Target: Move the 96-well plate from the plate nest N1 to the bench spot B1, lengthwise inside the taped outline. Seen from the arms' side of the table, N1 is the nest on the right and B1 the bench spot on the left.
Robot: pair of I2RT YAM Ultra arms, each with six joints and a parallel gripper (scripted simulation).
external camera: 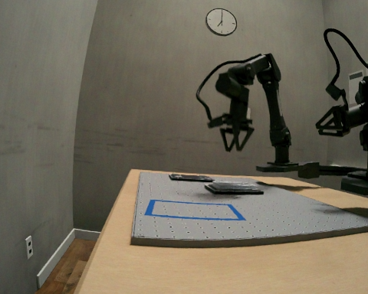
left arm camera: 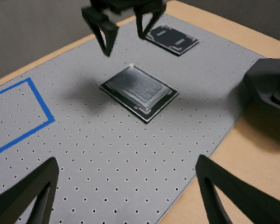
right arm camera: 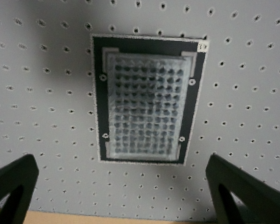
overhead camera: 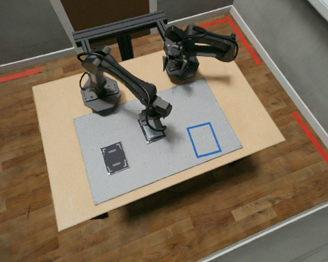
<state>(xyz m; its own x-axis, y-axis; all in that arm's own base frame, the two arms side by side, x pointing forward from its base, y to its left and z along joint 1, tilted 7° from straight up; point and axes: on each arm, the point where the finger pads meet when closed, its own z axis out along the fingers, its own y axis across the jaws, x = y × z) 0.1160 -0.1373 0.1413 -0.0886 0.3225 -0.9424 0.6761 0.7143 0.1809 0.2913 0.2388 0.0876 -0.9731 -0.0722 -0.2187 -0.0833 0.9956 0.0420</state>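
My left gripper is now 17 cm short of the 96-well plate, 21 cm to the left of it and 20 cm above it. From my left hand the other things lie so: black nest 17 cm ahead, 21 cm to the right, 21 cm below.
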